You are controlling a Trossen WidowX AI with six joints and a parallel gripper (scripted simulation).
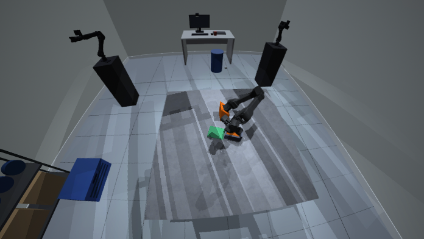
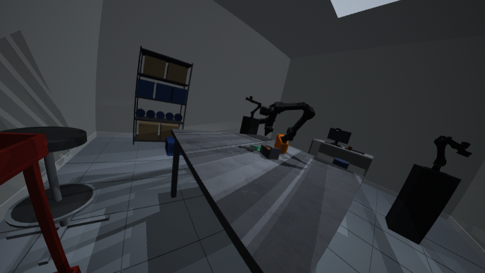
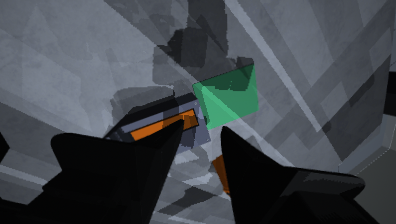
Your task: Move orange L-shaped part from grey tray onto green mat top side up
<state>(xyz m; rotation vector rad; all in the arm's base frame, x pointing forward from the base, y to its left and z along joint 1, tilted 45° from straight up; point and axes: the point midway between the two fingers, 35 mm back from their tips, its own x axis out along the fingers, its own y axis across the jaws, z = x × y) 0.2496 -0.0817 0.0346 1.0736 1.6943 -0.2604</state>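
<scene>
Now: the orange L-shaped part 1 cm behind my gripper tip, 8 cm to the left of it and 10 cm below it. From my gripper tip the other things lie so: green mat 8 cm behind, 7 cm to the right, 17 cm below.
</scene>
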